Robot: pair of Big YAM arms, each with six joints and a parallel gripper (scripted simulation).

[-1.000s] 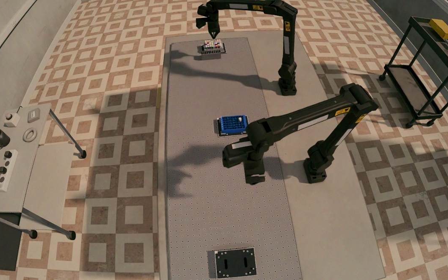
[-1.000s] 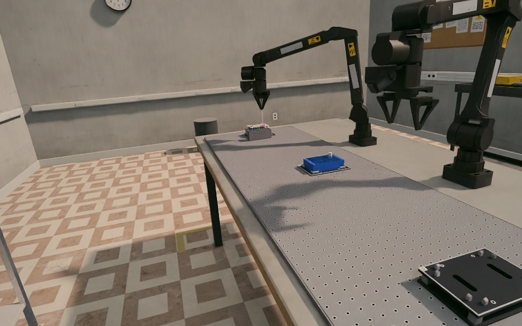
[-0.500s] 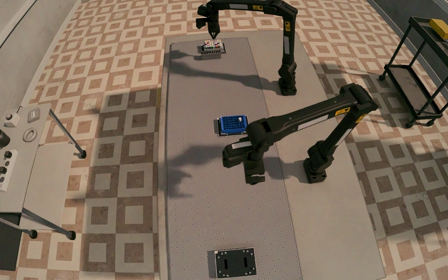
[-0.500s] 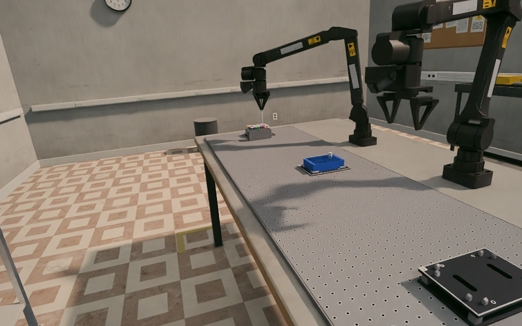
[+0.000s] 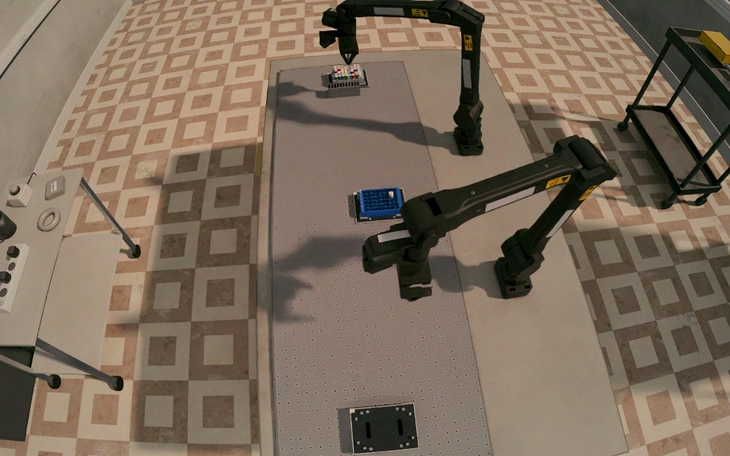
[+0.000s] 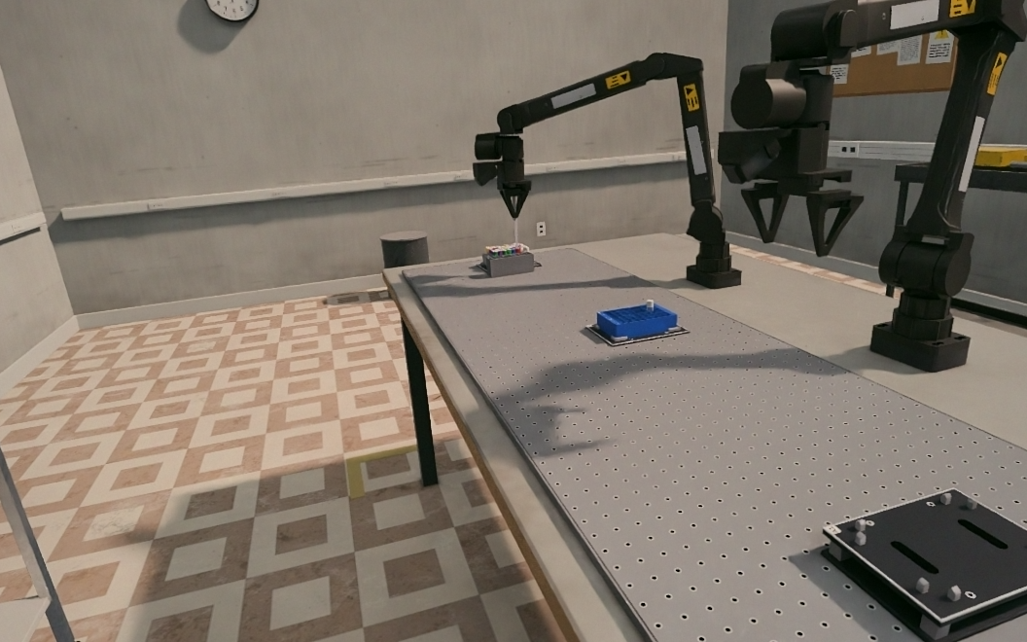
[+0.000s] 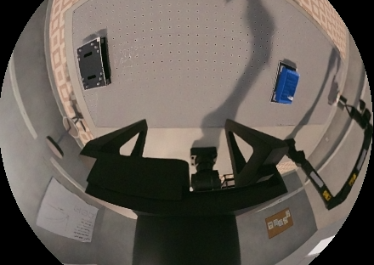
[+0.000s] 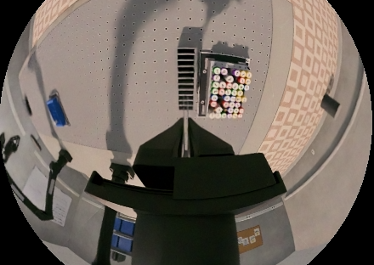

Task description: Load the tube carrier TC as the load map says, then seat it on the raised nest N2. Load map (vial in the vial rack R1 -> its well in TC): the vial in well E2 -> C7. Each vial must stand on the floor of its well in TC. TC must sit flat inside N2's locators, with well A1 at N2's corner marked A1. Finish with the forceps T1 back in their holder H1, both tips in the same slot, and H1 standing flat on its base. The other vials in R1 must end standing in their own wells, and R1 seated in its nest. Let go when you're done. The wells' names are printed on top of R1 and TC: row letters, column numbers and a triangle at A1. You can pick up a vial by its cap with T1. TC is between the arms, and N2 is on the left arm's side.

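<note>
My right gripper is now 3 cm above the forceps T1. From my right hand the other things lie so: nest N2 (3 cm ahead, 126 cm to the left, 13 cm below).
</note>
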